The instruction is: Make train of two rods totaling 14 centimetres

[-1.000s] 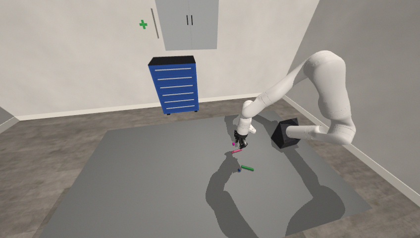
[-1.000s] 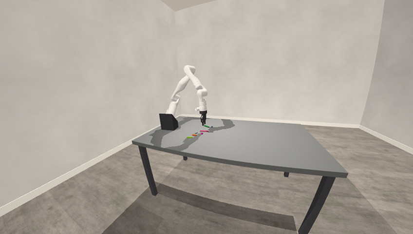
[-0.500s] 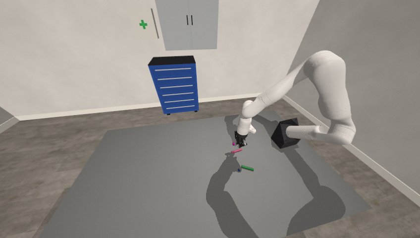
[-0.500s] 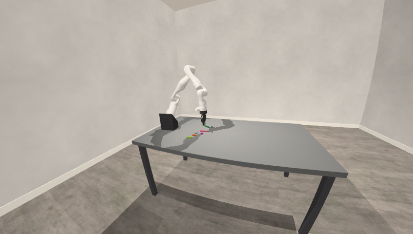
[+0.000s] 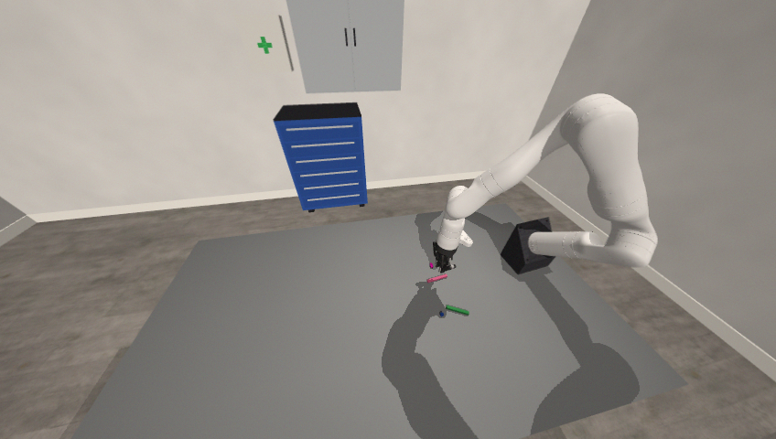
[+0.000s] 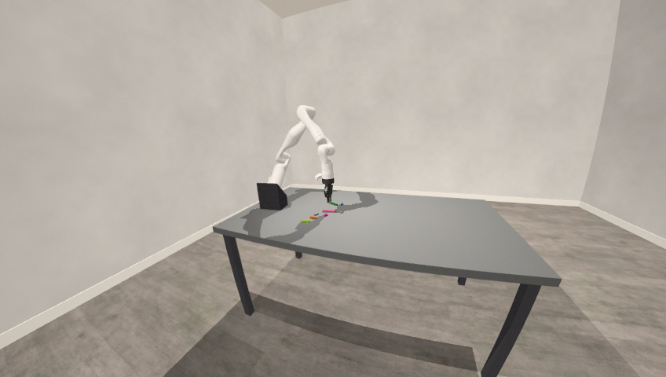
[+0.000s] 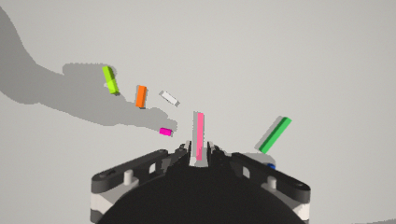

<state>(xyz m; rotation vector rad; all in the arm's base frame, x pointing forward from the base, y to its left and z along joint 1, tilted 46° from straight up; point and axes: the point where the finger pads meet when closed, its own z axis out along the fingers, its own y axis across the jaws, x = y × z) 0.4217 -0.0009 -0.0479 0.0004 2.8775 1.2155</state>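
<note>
My gripper is now 8 cm above the pink rod. The rest, counted from my hand: orange rod: 7 cm behind, 11 cm to the right, 8 cm below; grey rod: 7 cm behind, 6 cm to the right, 8 cm below; magenta rod: 1 cm behind, 7 cm to the right, 8 cm below.
</note>
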